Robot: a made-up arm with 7 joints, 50 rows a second.
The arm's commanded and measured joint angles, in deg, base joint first. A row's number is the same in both.
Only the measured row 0 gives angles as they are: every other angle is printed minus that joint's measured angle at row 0.
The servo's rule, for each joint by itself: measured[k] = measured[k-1] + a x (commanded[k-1-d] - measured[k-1]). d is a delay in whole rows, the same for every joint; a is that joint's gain. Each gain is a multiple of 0.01, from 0.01 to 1. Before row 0 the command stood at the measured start. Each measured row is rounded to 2 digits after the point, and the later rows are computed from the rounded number. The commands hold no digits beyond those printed.
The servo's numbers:
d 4
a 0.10 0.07 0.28 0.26 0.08 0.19 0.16
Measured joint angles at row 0: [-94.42 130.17 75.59 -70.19 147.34 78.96 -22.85]
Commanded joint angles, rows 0 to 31: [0.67 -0.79 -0.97 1.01 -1.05 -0.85 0.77]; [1.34 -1.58 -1.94 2.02 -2.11 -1.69 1.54]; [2.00 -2.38 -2.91 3.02 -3.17 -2.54 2.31]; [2.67 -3.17 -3.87 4.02 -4.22 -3.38 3.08]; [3.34 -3.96 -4.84 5.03 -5.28 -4.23 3.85]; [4.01 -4.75 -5.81 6.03 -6.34 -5.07 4.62]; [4.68 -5.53 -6.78 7.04 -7.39 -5.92 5.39]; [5.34 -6.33 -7.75 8.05 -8.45 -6.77 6.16]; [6.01 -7.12 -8.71 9.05 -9.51 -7.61 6.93]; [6.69 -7.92 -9.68 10.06 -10.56 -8.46 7.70]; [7.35 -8.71 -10.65 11.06 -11.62 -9.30 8.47]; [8.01 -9.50 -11.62 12.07 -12.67 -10.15 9.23]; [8.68 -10.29 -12.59 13.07 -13.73 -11.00 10.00]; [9.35 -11.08 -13.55 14.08 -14.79 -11.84 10.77]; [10.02 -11.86 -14.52 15.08 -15.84 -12.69 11.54]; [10.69 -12.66 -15.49 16.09 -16.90 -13.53 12.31]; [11.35 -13.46 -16.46 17.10 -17.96 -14.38 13.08]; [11.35 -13.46 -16.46 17.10 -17.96 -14.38 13.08]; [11.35 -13.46 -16.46 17.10 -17.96 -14.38 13.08]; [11.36 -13.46 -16.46 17.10 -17.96 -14.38 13.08]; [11.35 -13.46 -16.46 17.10 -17.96 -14.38 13.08]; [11.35 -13.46 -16.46 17.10 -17.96 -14.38 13.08]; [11.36 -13.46 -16.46 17.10 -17.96 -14.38 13.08]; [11.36 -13.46 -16.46 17.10 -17.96 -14.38 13.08]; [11.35 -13.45 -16.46 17.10 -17.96 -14.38 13.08]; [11.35 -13.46 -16.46 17.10 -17.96 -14.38 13.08]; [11.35 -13.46 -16.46 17.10 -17.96 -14.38 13.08]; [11.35 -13.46 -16.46 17.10 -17.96 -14.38 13.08]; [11.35 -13.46 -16.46 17.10 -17.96 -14.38 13.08]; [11.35 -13.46 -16.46 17.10 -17.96 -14.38 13.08]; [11.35 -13.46 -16.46 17.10 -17.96 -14.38 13.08]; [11.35 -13.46 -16.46 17.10 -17.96 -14.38 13.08]
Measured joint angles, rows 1 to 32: [0.00 0.00 0.00 0.00 0.00 0.00 0.00]; [0.00 0.00 0.00 0.00 0.00 0.00 0.00]; [0.00 0.00 0.00 0.00 0.00 0.00 0.00]; [0.00 0.00 0.00 0.00 0.00 0.00 0.00]; [0.07 -0.06 -0.27 0.26 -0.08 -0.16 0.12]; [0.20 -0.17 -0.74 0.72 -0.24 -0.45 0.35]; [0.38 -0.32 -1.35 1.32 -0.47 -0.85 0.66]; [0.61 -0.52 -2.06 2.02 -0.77 -1.33 1.05]; [0.88 -0.76 -2.84 2.80 -1.13 -1.88 1.50]; [1.19 -1.04 -3.67 3.64 -1.55 -2.49 2.00]; [1.54 -1.35 -4.54 4.52 -2.02 -3.14 2.54]; [1.92 -1.70 -5.44 5.44 -2.53 -3.83 3.12]; [2.33 -2.08 -6.36 6.38 -3.09 -4.55 3.73]; [2.77 -2.49 -7.29 7.34 -3.69 -5.29 4.37]; [3.23 -2.93 -8.23 8.31 -4.32 -6.05 5.03]; [3.71 -3.39 -9.18 9.29 -4.99 -6.83 5.70]; [4.21 -3.87 -10.13 10.27 -5.69 -7.62 6.39]; [4.72 -4.37 -11.09 11.26 -6.42 -8.42 7.09]; [5.25 -4.89 -12.05 12.25 -7.17 -9.23 7.80]; [5.79 -5.43 -13.01 13.25 -7.95 -10.05 8.52]; [6.35 -5.99 -13.98 14.25 -8.75 -10.87 9.25]; [6.85 -6.51 -14.67 14.99 -9.49 -11.54 9.86]; [7.30 -7.00 -15.17 15.54 -10.17 -12.08 10.38]; [7.71 -7.45 -15.53 15.95 -10.79 -12.52 10.81]; [8.07 -7.87 -15.79 16.25 -11.36 -12.87 11.17]; [8.40 -8.26 -15.98 16.47 -11.89 -13.16 11.48]; [8.70 -8.62 -16.11 16.63 -12.38 -13.39 11.74]; [8.97 -8.96 -16.21 16.75 -12.83 -13.58 11.95]; [9.21 -9.27 -16.28 16.84 -13.24 -13.73 12.13]; [9.42 -9.56 -16.33 16.91 -13.62 -13.85 12.28]; [9.61 -9.83 -16.37 16.96 -13.97 -13.95 12.41]; [9.78 -10.08 -16.40 17.00 -14.29 -14.03 12.52]
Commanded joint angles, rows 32 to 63: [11.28 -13.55 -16.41 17.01 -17.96 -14.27 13.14]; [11.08 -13.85 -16.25 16.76 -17.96 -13.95 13.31]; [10.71 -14.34 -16.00 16.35 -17.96 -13.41 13.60]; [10.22 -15.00 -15.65 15.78 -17.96 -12.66 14.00]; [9.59 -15.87 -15.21 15.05 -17.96 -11.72 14.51]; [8.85 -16.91 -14.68 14.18 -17.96 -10.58 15.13]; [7.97 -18.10 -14.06 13.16 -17.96 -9.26 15.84]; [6.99 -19.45 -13.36 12.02 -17.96 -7.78 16.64]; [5.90 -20.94 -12.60 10.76 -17.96 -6.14 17.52]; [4.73 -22.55 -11.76 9.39 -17.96 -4.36 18.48]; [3.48 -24.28 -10.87 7.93 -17.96 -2.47 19.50]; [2.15 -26.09 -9.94 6.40 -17.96 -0.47 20.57]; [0.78 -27.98 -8.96 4.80 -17.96 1.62 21.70]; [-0.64 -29.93 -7.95 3.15 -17.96 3.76 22.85]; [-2.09 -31.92 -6.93 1.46 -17.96 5.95 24.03]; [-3.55 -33.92 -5.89 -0.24 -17.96 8.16 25.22]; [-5.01 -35.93 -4.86 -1.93 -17.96 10.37 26.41]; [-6.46 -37.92 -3.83 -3.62 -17.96 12.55 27.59]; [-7.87 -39.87 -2.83 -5.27 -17.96 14.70 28.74]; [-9.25 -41.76 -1.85 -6.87 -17.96 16.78 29.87]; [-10.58 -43.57 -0.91 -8.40 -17.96 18.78 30.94]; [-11.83 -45.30 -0.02 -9.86 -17.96 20.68 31.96]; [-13.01 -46.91 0.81 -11.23 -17.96 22.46 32.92]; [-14.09 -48.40 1.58 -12.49 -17.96 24.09 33.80]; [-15.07 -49.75 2.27 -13.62 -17.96 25.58 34.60]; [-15.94 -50.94 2.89 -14.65 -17.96 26.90 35.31]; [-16.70 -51.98 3.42 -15.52 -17.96 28.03 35.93]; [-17.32 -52.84 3.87 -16.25 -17.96 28.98 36.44]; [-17.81 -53.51 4.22 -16.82 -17.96 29.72 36.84]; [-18.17 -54.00 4.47 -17.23 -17.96 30.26 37.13]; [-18.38 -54.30 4.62 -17.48 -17.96 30.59 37.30]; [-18.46 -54.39 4.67 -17.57 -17.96 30.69 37.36]
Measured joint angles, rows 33 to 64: [9.94 -10.32 -16.42 17.03 -14.58 -14.10 12.61]; [10.08 -10.54 -16.43 17.05 -14.85 -14.15 12.69]; [10.21 -10.74 -16.44 17.06 -15.10 -14.19 12.75]; [10.32 -10.93 -16.45 17.07 -15.33 -14.23 12.80]; [10.42 -11.11 -16.44 17.05 -15.54 -14.24 12.85]; [10.49 -11.30 -16.39 16.97 -15.73 -14.18 12.92]; [10.51 -11.51 -16.28 16.81 -15.91 -14.03 13.03]; [10.48 -11.75 -16.10 16.54 -16.07 -13.77 13.19]; [10.39 -12.04 -15.85 16.15 -16.22 -13.38 13.40]; [10.24 -12.38 -15.52 15.64 -16.36 -12.85 13.68]; [10.01 -12.78 -15.11 15.00 -16.49 -12.17 14.03]; [9.71 -13.25 -14.62 14.23 -16.61 -11.34 14.45]; [9.33 -13.79 -14.05 13.33 -16.72 -10.35 14.94]; [8.87 -14.40 -13.41 12.31 -16.82 -9.21 15.51]; [8.33 -15.09 -12.70 11.17 -16.91 -7.93 16.15]; [7.71 -15.86 -11.93 9.93 -16.99 -6.51 16.86]; [7.02 -16.71 -11.10 8.60 -17.07 -4.97 17.63]; [6.25 -17.64 -10.22 7.18 -17.14 -3.31 18.47]; [5.42 -18.64 -9.30 5.69 -17.21 -1.55 19.36]; [4.52 -19.71 -8.35 4.15 -17.27 0.29 20.30]; [3.57 -20.85 -7.37 2.57 -17.33 2.21 21.28]; [2.57 -22.04 -6.38 0.96 -17.38 4.17 22.29]; [1.53 -23.29 -5.39 -0.66 -17.43 6.17 23.32]; [0.45 -24.58 -4.40 -2.27 -17.47 8.19 24.37]; [-0.65 -25.91 -3.42 -3.86 -17.51 10.20 25.42]; [-1.77 -27.27 -2.47 -5.42 -17.55 12.19 26.47]; [-2.89 -28.64 -1.55 -6.93 -17.58 14.14 27.50]; [-4.01 -30.02 -0.67 -8.38 -17.61 16.03 28.51]; [-5.12 -31.40 0.15 -9.74 -17.64 17.84 29.48]; [-6.20 -32.77 0.92 -11.02 -17.67 19.56 30.41]; [-7.25 -34.11 1.62 -12.19 -17.69 21.17 31.29]; [-8.26 -35.42 2.25 -13.25 -17.71 22.65 32.11]
